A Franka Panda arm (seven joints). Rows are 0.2 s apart.
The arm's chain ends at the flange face. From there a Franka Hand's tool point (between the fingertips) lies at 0.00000 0.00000 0.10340 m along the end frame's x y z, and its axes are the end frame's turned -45 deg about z.
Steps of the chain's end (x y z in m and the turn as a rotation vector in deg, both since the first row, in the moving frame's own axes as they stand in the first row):
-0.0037 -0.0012 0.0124 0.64 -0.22 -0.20
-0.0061 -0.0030 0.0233 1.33 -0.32 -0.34
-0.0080 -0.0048 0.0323 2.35 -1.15 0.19
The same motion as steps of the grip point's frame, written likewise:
-0.0012 -0.0046 0.0124 0.61 0.30 -0.20
-0.0009 -0.0085 0.0233 1.17 0.71 -0.34
-0.0007 -0.0135 0.0322 2.47 0.85 0.19

